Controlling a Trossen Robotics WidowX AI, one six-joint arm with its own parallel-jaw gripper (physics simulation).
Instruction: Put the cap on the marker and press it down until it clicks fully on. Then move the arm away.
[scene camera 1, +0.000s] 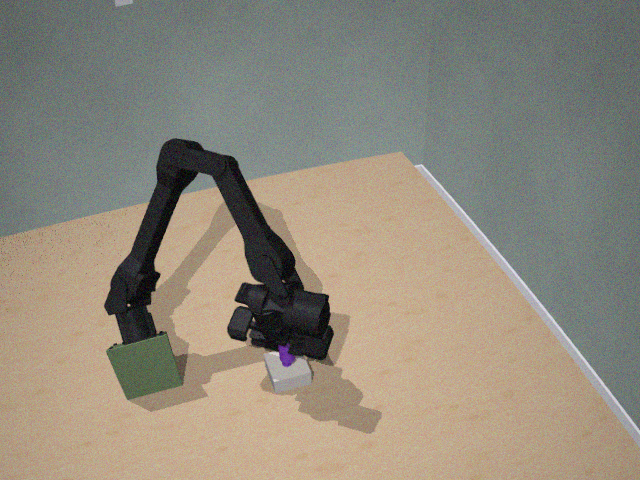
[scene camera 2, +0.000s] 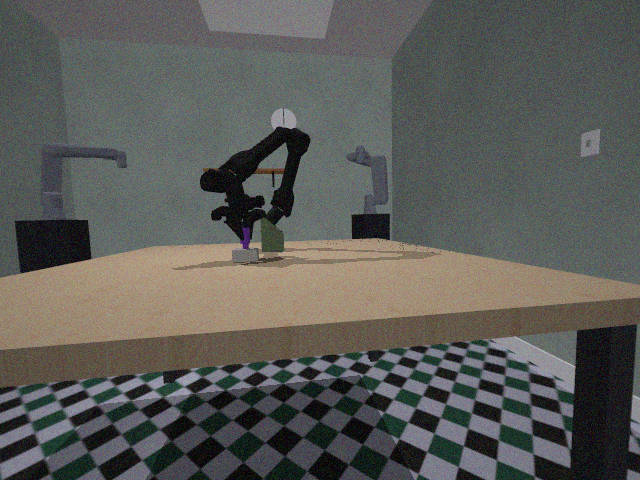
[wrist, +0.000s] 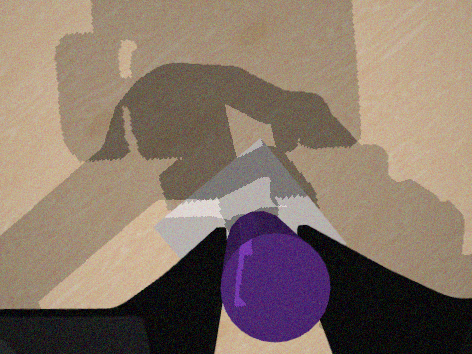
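Pixels of known places: gripper, fingertip midpoint: (scene camera 1: 288, 351) (scene camera 2: 246, 239) (wrist: 261, 235); arm's base, link origin: (scene camera 1: 139, 340) (scene camera 2: 269, 221).
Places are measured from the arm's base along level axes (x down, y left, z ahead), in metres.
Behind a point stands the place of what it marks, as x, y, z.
My gripper (scene camera 1: 283, 347) {0.057, -0.108, 0.262} (scene camera 2: 245, 233) {0.057, -0.108, 0.262} (wrist: 261, 235) {0.057, -0.108, 0.262} is shut on the purple cap (scene camera 2: 246, 235) {0.042, -0.108, 0.271} (wrist: 275, 287) {0.018, -0.110, 0.257}, one black finger on each side of it. The cap is upright over a light grey block (scene camera 1: 292, 378) {0.089, -0.148, 0.249} (scene camera 2: 245, 255) {0.103, -0.115, 0.292} (wrist: 195, 220) {0.085, -0.083, 0.242} on the table. The purple marker (scene camera 1: 286, 359) {0.056, -0.125, 0.249} (scene camera 2: 246, 245) {0.067, -0.109, 0.272} stands upright in this block, its lower part showing below the fingers. Cap and marker are in line and look joined in the scene views. The seam between them is too small to make out, and in the wrist view the cap hides the marker.
A green angled block (scene camera 1: 144, 366) {0.037, -0.034, -0.008} (scene camera 2: 272, 238) {0.069, 0.003, 0.058} stands at the arm's base, left of the grey block in scene camera 1. The wooden table (scene camera 1: 465, 361) {0.123, -0.265, 0.585} (scene camera 2: 361, 289) {0.123, 0.063, 0.730} bears both. Arm shadows fall around the grey block. The back wall lies beyond the table.
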